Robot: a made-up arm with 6 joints. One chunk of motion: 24 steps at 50 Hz.
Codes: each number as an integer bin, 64 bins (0 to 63) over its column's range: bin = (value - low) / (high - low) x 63, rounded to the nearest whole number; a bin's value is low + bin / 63 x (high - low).
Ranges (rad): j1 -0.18..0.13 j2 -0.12..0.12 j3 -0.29..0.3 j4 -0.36..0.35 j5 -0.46..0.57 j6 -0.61..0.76
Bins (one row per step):
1: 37 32 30 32 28 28
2: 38 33 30 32 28 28
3: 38 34 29 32 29 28
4: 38 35 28 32 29 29
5: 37 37 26 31 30 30
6: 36 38 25 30 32 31
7: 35 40 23 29 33 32
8: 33 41 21 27 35 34
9: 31 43 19 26 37 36
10: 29 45 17 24 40 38
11: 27 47 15 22 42 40
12: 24 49 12 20 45 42
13: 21 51 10 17 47 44
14: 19 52 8 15 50 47
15: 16 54 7 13 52 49
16: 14 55 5 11 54 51
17: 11 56 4 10 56 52
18: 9 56 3 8 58 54
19: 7 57 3 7 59 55
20: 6 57 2 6 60 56
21: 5 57 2 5 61 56
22: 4 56 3 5 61 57
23: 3 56 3 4 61 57
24: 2 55 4 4 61 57
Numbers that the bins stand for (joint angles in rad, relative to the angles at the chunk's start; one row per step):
1: 0.0021 0.0019 -0.0090 0.0006 -0.0022 -0.0011
2: 0.0070 0.0057 -0.0090 0.0006 -0.0022 -0.0011
3: 0.0070 0.0095 -0.0184 0.0006 0.0141 -0.0011
4: 0.0070 0.0133 -0.0278 0.0006 0.0141 0.0206
5: 0.0021 0.0210 -0.0465 -0.0106 0.0305 0.0424
6: -0.0029 0.0248 -0.0559 -0.0219 0.0632 0.0641
7: -0.0078 0.0324 -0.0746 -0.0332 0.0795 0.0859
8: -0.0176 0.0362 -0.0933 -0.0557 0.1122 0.1294
9: -0.0275 0.0438 -0.1121 -0.0670 0.1449 0.1729
10: -0.0373 0.0514 -0.1308 -0.0895 0.1940 0.2163
11: -0.0471 0.0590 -0.1495 -0.1121 0.2267 0.2598
12: -0.0619 0.0667 -0.1776 -0.1346 0.2757 0.3033
13: -0.0767 0.0743 -0.1963 -0.1684 0.3084 0.3468
14: -0.0865 0.0781 -0.2151 -0.1910 0.3575 0.4121
15: -0.1013 0.0857 -0.2244 -0.2135 0.3902 0.4556
16: -0.1111 0.0895 -0.2432 -0.2360 0.4229 0.4990
17: -0.1259 0.0933 -0.2525 -0.2473 0.4556 0.5208
18: -0.1357 0.0933 -0.2619 -0.2698 0.4883 0.5643
19: -0.1456 0.0971 -0.2619 -0.2811 0.5046 0.5860
20: -0.1505 0.0971 -0.2713 -0.2924 0.5210 0.6078
21: -0.1554 0.0971 -0.2713 -0.3037 0.5373 0.6078
22: -0.1603 0.0933 -0.2619 -0.3037 0.5373 0.6295
23: -0.1652 0.0933 -0.2619 -0.3149 0.5373 0.6295
24: -0.1702 0.0895 -0.2525 -0.3149 0.5373 0.6295

